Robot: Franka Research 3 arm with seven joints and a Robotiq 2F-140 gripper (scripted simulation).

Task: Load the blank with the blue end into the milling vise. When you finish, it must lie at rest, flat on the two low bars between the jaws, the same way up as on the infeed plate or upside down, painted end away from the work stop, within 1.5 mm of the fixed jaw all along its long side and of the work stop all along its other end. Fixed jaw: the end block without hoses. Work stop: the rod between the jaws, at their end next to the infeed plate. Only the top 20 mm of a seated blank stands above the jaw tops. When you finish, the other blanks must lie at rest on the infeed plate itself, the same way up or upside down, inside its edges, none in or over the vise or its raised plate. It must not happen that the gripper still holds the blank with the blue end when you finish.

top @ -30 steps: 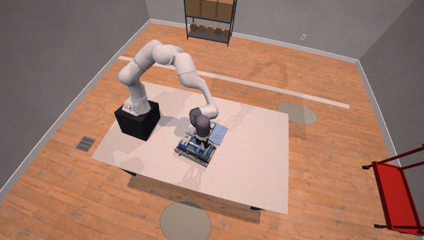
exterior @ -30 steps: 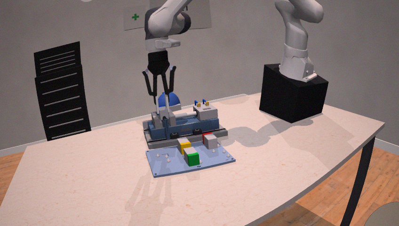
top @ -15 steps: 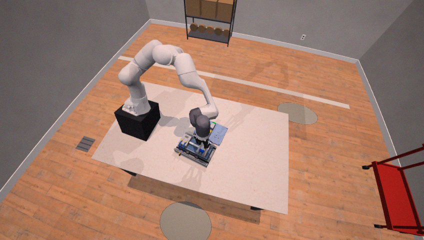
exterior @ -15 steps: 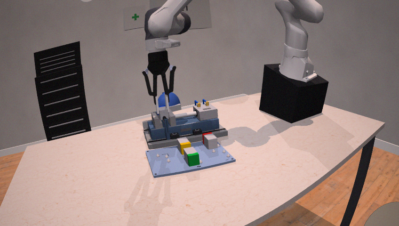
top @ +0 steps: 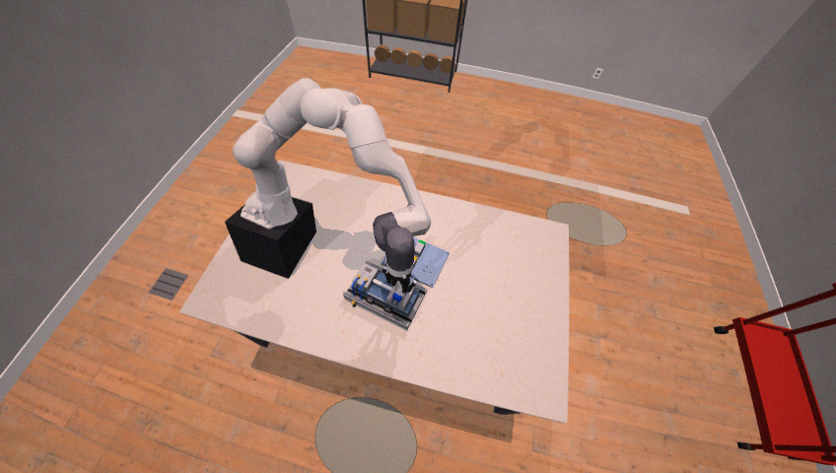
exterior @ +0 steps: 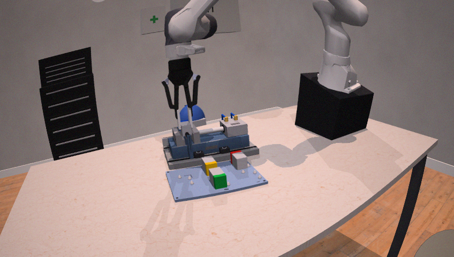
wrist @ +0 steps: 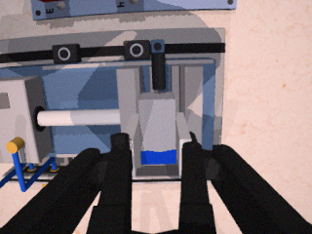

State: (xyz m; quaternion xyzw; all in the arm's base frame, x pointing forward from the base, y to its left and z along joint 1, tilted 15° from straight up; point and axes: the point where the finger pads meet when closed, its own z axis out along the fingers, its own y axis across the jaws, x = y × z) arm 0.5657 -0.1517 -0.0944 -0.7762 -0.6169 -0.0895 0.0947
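Right now my hand is 3 cm above the blue-ended blank. From my hand the other things lie so: moving jaw (2 cm behind, 1 cm to the left, 6 cm below); black work stop rod (1 cm ahead, 5 cm to the left, 4 cm below); fixed jaw (3 cm ahead, 6 cm below).
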